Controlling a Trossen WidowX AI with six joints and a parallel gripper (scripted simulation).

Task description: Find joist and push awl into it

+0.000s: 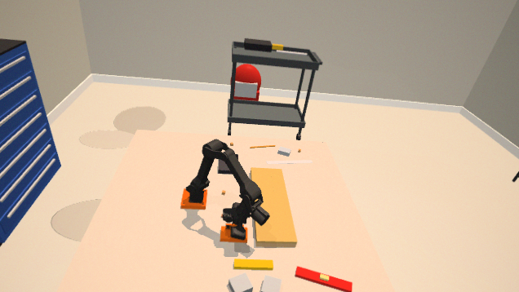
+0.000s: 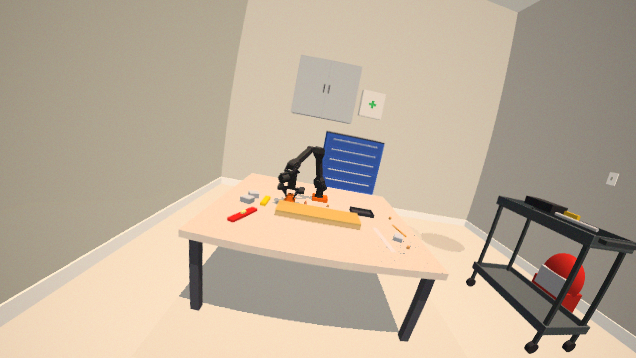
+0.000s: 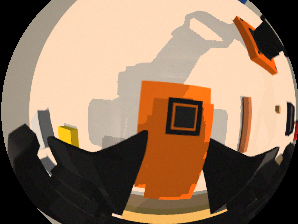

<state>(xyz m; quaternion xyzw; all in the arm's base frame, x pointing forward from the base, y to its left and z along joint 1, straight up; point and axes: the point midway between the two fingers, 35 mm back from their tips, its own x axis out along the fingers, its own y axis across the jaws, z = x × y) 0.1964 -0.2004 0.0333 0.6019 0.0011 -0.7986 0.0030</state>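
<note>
My gripper tip is 120 mm to the right of the awl, 20 mm short of it and 20 mm above it. Round my gripper tip: red level: 380 mm ahead, 200 mm to the right, 10 mm below; yellow bar: 150 mm to the right, 100 mm ahead, 20 mm below; stud finder: 20 mm above, 10 mm behind.
</note>
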